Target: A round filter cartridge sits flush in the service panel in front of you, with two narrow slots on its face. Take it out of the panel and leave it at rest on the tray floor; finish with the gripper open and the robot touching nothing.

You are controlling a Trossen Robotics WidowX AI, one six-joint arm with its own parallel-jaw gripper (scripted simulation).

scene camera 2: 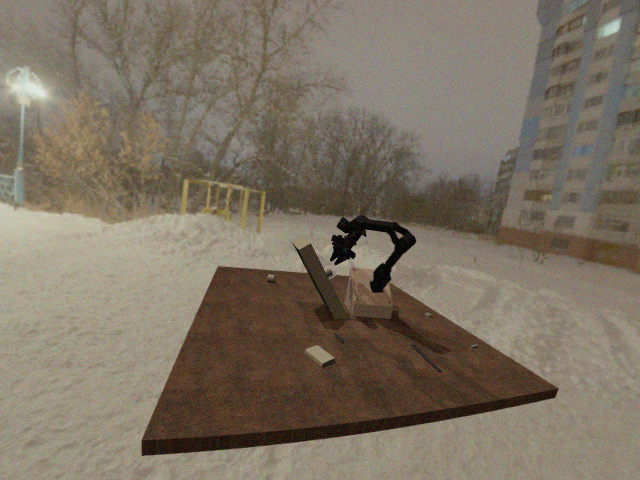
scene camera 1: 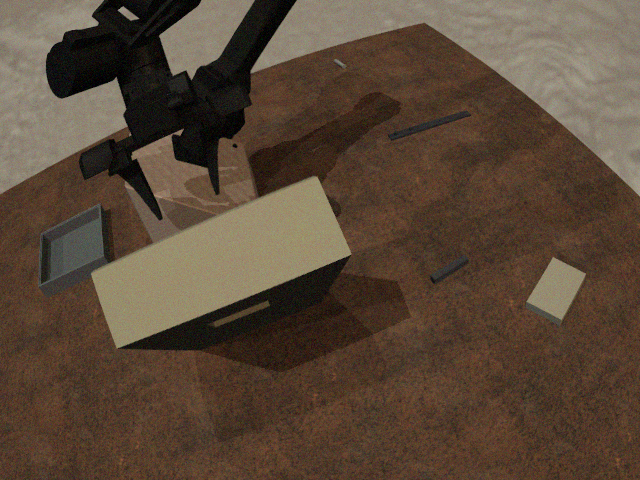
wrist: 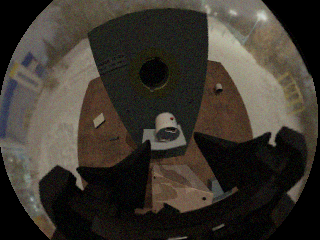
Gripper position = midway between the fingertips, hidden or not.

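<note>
Open and holding nothing, the gripper (scene camera 1: 188, 206) (wrist: 172, 139) appears in both scene camera 1 and the wrist view. The scene also has a service panel (scene camera 1: 272, 257) (scene camera 2: 305, 250) (wrist: 150, 64), as well as a beige block (scene camera 1: 552, 297).
</note>
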